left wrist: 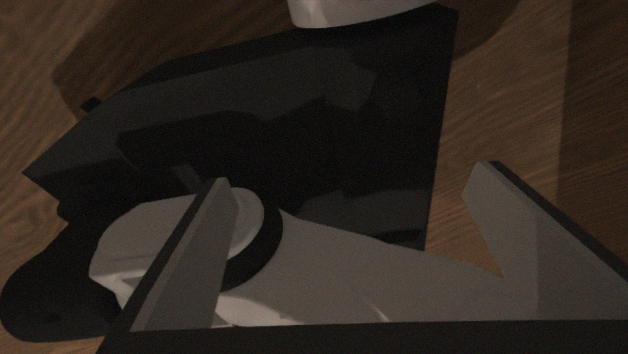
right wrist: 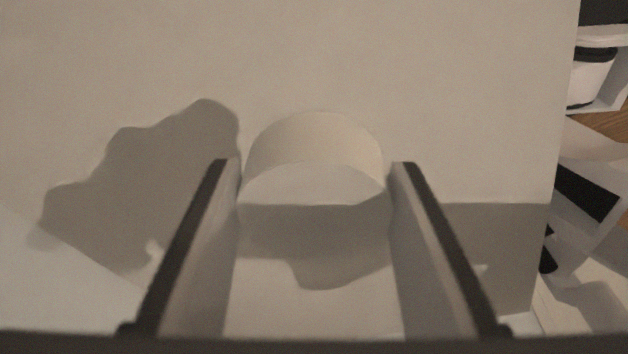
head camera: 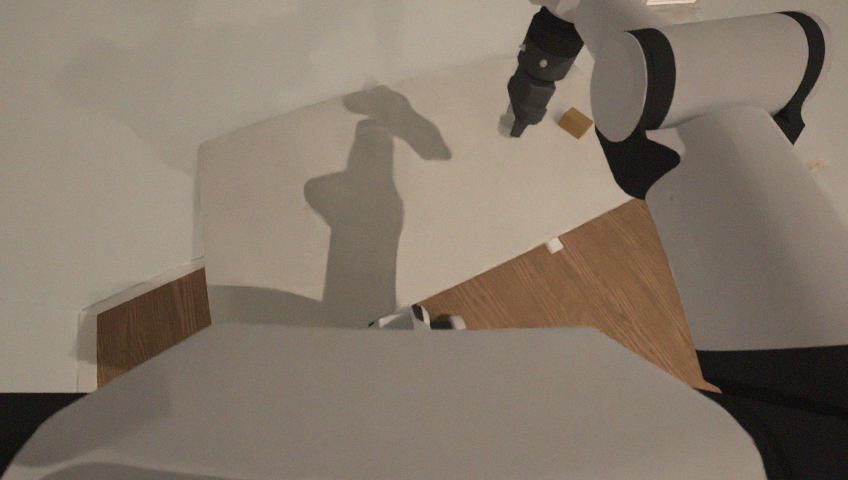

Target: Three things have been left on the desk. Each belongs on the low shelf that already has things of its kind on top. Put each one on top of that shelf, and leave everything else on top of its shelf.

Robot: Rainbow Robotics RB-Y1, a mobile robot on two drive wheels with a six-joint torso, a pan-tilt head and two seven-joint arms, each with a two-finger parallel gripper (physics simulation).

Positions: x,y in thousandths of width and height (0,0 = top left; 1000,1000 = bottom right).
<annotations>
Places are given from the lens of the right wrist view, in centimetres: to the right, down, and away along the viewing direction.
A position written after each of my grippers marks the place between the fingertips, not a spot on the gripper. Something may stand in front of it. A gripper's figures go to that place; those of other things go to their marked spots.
my right gripper (right wrist: 501,513): 0, 0, 10
white desk (right wrist: 187,332): -22, -7, 34
</annotations>
